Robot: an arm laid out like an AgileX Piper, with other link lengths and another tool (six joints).
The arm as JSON. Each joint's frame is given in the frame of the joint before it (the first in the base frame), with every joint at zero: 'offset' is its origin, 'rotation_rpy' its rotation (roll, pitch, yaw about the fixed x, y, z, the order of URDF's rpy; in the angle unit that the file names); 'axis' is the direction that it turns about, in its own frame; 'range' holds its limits. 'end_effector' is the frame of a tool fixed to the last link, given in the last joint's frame.
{
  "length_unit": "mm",
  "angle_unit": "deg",
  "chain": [
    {
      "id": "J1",
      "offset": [
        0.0,
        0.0,
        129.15
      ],
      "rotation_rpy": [
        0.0,
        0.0,
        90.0
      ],
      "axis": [
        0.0,
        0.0,
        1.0
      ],
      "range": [
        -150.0,
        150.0
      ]
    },
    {
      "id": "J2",
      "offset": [
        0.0,
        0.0,
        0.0
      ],
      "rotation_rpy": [
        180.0,
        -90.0,
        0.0
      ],
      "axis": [
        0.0,
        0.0,
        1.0
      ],
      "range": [
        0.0,
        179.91
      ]
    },
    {
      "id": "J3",
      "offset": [
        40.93,
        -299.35,
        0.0
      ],
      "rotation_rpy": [
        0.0,
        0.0,
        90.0
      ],
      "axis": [
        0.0,
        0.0,
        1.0
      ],
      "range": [
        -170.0,
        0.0
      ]
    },
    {
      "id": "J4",
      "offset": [
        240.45,
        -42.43,
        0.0
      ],
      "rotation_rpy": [
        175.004,
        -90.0,
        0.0
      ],
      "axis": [
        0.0,
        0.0,
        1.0
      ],
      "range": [
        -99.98,
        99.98
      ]
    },
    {
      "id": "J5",
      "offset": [
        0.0,
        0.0,
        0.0
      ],
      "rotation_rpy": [
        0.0,
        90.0,
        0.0
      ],
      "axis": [
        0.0,
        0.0,
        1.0
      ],
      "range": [
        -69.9,
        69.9
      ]
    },
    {
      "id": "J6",
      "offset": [
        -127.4,
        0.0,
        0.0
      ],
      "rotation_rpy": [
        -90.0,
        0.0,
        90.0
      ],
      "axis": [
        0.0,
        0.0,
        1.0
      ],
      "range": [
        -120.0,
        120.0
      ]
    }
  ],
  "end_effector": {
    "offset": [
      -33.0,
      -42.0,
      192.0
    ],
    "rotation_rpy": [
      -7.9,
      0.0,
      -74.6
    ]
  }
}
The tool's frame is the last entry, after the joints.
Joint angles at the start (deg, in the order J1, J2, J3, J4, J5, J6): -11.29 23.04 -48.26 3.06 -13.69 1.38
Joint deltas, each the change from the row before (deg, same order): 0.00 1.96 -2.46 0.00 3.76 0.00; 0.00 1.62 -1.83 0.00 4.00 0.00; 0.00 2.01 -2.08 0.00 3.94 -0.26; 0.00 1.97 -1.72 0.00 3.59 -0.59; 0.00 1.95 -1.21 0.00 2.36 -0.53; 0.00 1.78 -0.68 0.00 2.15 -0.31; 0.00 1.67 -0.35 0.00 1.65 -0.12; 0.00 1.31 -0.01 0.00 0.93 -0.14; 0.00 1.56 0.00 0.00 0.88 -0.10
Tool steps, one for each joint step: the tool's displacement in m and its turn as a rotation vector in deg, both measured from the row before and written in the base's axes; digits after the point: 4 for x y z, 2 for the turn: 0.0150 -0.0019 -0.0041 0.54 3.21 0.17; 0.0157 -0.0019 -0.0099 0.63 3.73 0.18; 0.0165 -0.0022 -0.0102 0.44 3.85 0.03; 0.0162 -0.0025 -0.0124 0.16 3.88 -0.14; 0.0148 -0.0025 -0.0111 0.08 3.14 -0.14; 0.0146 -0.0024 -0.0143 0.30 3.25 -0.03; 0.0134 -0.0022 -0.0144 0.43 2.94 0.03; 0.0104 -0.0019 -0.0120 0.28 2.21 0.00; 0.0116 -0.0021 -0.0135 0.36 2.41 0.01
